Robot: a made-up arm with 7 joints.
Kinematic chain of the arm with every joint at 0, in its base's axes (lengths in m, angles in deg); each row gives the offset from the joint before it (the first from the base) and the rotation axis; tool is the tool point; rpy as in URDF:
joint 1: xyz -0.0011 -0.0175 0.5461 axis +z
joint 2: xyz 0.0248 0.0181 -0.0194 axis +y
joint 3: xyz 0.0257 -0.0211 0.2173 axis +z
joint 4: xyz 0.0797 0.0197 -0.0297 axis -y
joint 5: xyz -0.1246 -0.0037 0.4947 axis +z
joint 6: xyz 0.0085 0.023 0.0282 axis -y
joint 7: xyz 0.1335 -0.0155 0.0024 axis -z
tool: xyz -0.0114 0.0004 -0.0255 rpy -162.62 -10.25 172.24
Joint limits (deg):
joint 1: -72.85..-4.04
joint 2: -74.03..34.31
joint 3: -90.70..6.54
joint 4: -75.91..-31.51
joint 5: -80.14..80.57
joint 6: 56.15..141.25
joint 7: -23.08..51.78
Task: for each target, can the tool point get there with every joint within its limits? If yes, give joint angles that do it. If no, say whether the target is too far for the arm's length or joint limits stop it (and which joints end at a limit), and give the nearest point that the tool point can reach.
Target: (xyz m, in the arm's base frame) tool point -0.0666 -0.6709 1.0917
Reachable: yes | joints -55.93 -2.05 -43.85 -71.09 -5.56 122.79 -1.06
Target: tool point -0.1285 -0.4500 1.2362
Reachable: yes | joints -24.72 -38.79 -50.77 -67.18 59.77 77.59 -9.73
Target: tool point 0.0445 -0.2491 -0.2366
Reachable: no: joint limits stop it (at a limit: joint 1, joint 2, joint 4, joint 6, joint 7) | nearest point 0.2089 -0.7935 0.4331 | short by 0.879 m
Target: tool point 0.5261 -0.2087 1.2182
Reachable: yes | joints -18.20 7.20 -4.80 -42.01 39.71 103.77 -13.58
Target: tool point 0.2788 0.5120 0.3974
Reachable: no: joint limits stop it (at a limit: joint 1, joint 2, joint 3, joint 4, joint 6) | nearest point 0.8135 0.0940 0.4841 | short by 0.684 m
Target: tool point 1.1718 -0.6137 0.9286
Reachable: no: too far | nearest point 0.7657 -0.4073 0.8015 | short by 0.473 m
